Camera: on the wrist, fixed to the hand. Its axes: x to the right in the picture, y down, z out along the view.
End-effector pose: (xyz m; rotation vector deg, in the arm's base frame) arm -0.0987 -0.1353 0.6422 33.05 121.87 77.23
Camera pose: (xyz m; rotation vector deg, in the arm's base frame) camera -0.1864 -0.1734 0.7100 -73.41 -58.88 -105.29
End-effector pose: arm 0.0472 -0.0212 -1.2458 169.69 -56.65 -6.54
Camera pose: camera 0.0529 -0.0714 -1.1400 68.38 -129.56 30.11
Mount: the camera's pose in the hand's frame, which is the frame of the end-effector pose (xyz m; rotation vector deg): 0.0279 0.0409 -0.1063 -19.70 35.55 85.48
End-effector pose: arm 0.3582 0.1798 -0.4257 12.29 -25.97 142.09
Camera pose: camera 0.3064 0.2027 -0.5284 53.66 33.93 -122.71
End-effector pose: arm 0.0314 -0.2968 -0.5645 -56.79 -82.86 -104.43
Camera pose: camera 0.0303 -0.4097 -0.5330 -58.97 8.37 -56.53
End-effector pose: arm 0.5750 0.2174 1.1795 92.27 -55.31 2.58
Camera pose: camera 0.6181 0.2923 1.2588 12.96 -76.86 70.55
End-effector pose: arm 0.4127 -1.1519 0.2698 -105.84 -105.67 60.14
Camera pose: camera 0.5122 -1.1016 0.3061 173.19 3.39 -13.94
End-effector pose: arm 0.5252 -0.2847 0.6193 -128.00 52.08 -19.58
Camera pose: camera 0.4746 -0.3786 0.6680 -62.47 157.18 -7.46
